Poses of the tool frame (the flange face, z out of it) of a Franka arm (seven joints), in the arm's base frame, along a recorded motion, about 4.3 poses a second.
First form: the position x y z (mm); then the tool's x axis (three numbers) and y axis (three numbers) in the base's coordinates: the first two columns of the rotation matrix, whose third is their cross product.
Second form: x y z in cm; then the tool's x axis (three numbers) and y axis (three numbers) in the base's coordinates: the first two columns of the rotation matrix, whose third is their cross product. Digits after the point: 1 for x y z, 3 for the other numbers.
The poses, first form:
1: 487 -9 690 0.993 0.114 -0.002 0.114 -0.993 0.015
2: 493 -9 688 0.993 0.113 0.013 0.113 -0.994 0.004
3: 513 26 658 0.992 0.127 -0.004 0.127 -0.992 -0.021
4: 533 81 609 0.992 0.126 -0.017 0.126 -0.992 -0.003
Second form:
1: 48.7 -0.9 69.0 0.993 0.114 -0.002 0.114 -0.993 0.015
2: 49.3 -0.9 68.8 0.993 0.113 0.013 0.113 -0.994 0.004
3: 51.3 2.6 65.8 0.992 0.127 -0.004 0.127 -0.992 -0.021
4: 53.3 8.1 60.9 0.992 0.126 -0.017 0.126 -0.992 -0.003
